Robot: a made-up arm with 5 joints.
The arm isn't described. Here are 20 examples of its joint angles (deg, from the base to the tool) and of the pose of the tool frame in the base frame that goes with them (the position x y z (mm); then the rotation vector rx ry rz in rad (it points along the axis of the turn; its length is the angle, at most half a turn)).
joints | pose
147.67 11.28 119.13 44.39 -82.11 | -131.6 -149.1 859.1 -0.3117 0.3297 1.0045
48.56 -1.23 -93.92 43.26 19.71 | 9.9 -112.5 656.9 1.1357 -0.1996 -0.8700
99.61 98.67 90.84 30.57 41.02 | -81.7 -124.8 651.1 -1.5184 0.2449 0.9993
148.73 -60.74 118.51 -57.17 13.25 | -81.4 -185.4 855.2 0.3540 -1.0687 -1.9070
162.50 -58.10 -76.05 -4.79 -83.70 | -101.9 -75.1 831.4 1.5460 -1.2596 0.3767
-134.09 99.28 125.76 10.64 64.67 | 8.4 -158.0 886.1 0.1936 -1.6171 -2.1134
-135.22 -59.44 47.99 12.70 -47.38 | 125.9 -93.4 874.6 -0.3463 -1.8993 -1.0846
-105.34 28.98 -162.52 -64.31 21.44 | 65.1 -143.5 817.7 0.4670 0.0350 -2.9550
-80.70 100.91 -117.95 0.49 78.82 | 114.8 -116.3 762.4 0.9282 0.6918 -1.6776
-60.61 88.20 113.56 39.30 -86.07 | 175.5 -145.8 816.8 0.2078 1.5042 1.1110
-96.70 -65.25 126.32 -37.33 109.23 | 159.5 -185.3 819.8 -0.6187 1.2657 0.0252
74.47 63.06 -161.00 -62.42 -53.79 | -43.8 -148.1 718.2 2.0489 1.0883 0.6265
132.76 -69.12 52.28 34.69 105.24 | -89.7 -88.4 848.5 -2.0882 -1.0901 -0.5287
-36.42 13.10 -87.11 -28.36 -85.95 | 120.3 -72.9 745.9 0.9895 0.2381 -0.4622
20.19 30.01 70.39 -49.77 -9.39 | 72.4 -144.7 559.2 -1.1490 0.4585 -0.6534
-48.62 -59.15 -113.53 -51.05 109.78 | 174.0 -82.6 780.6 -2.0690 1.1696 -1.7003
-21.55 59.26 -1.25 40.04 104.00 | 140.4 -64.3 689.6 -1.5685 -1.2442 1.3068
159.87 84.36 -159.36 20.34 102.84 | -53.6 -157.7 820.5 1.2873 -1.2868 -0.6408
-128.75 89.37 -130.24 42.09 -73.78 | 84.7 -144.1 846.4 0.9179 -0.7854 2.3272
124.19 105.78 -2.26 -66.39 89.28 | -113.3 -63.1 689.4 1.4236 1.2560 1.0945
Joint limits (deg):
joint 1: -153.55..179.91
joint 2: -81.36..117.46
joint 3: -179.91..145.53
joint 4: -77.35..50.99
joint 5: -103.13..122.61
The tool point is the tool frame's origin. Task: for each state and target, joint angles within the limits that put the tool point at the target. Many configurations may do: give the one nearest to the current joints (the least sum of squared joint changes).
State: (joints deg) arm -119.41 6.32 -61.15 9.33 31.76
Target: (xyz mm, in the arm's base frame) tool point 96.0 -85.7 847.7
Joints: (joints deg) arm -98.02 -1.09 -71.42 17.92 32.88
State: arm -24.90 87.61 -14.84 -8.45 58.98
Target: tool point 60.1 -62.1 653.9
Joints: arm 20.93 92.06 -31.38 2.43 57.83
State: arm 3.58 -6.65 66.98 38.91 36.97
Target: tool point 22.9 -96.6 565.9
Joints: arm 26.20 2.40 46.39 7.61 41.70
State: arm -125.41 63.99 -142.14 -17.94 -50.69
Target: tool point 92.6 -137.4 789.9
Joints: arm -93.90 64.26 -146.46 -32.37 -56.08
